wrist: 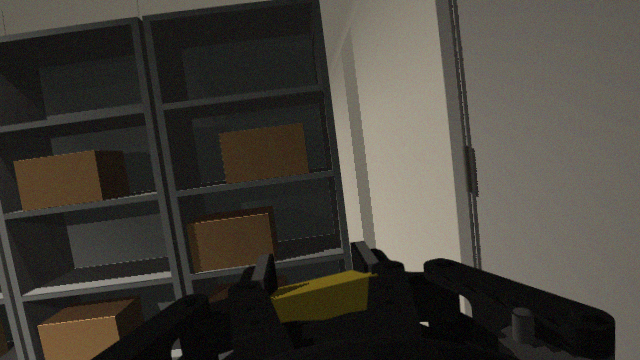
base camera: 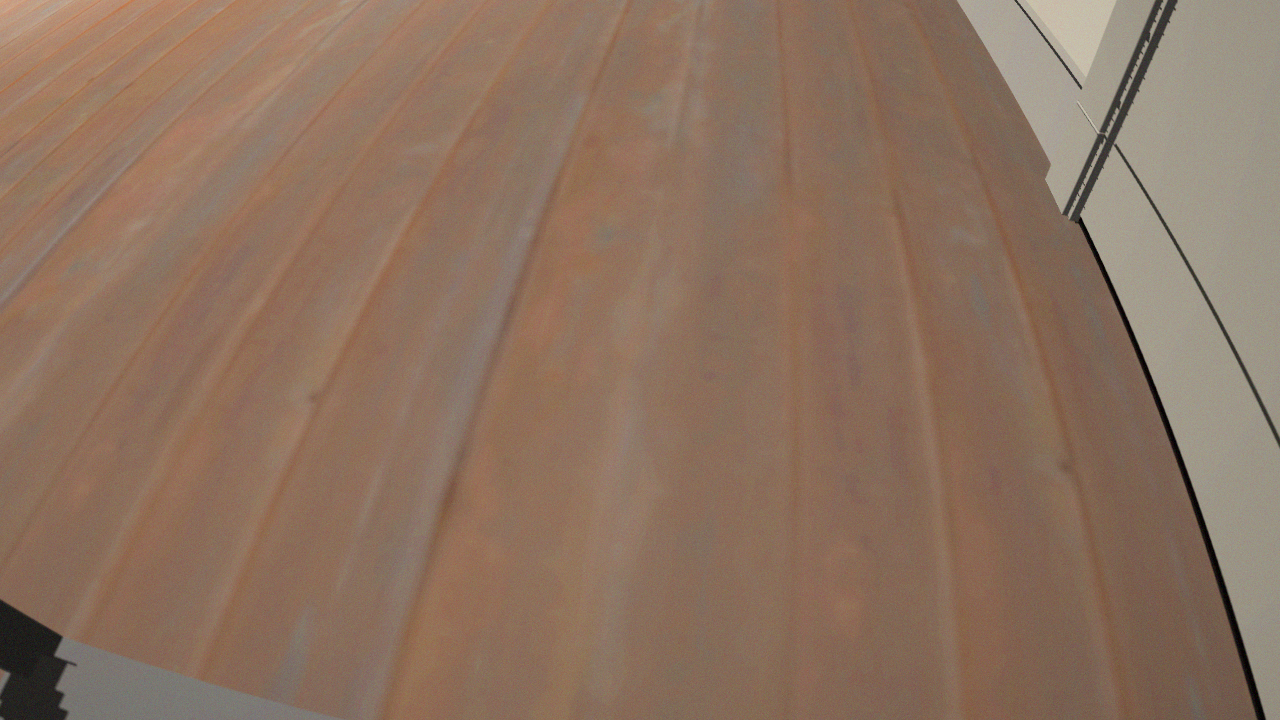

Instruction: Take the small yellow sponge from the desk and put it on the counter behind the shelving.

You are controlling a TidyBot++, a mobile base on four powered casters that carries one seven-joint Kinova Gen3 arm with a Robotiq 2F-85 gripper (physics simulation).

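Frame: origin at the arm's base, x back, y left, z down, level; metres.
Seen in the pictures: gripper, fingertip midpoint: [wrist: 314, 266].
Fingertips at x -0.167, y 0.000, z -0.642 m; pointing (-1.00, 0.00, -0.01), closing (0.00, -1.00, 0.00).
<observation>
A point is followed by its place in that frame.
The small yellow sponge [wrist: 325, 299] @[x -0.112, y -0.001, z -0.649 m] is between the two black fingers at the bottom of the wrist view. My gripper [wrist: 314, 266] @[x -0.167, y 0.000, z -0.641 m] is shut on it, with a finger pad at each side of the sponge. Behind them stands the grey shelving [wrist: 157, 150] @[x -1.782, y 0.712, z -0.817 m], some distance away. The lower part of the sponge is hidden by the gripper. Neither the desk nor the counter shows in the two views. The gripper does not show in the base camera view.
Brown boxes [wrist: 265, 154] @[x -1.791, y 0.158, z -0.724 m] [wrist: 60, 181] @[x -1.807, y 1.259, z -0.725 m] [wrist: 232, 242] @[x -1.794, y 0.401, z -0.276 m] [wrist: 77, 337] @[x -1.808, y 1.341, z 0.144 m] stand on the shelves. A pale wall [wrist: 410, 125] @[x -1.017, y -0.365, z -0.745 m] is right of the shelving, with a door-like grey panel [wrist: 550, 150] @[x -0.414, y -0.337, z -0.662 m] further right. Wooden floor [base camera: 626, 358] @[x -0.416, y 0.039, z 0.396 m] lies before the base; a pale wall [base camera: 1217, 197] @[x -0.480, y -0.338, z 0.260 m] borders it at right.
</observation>
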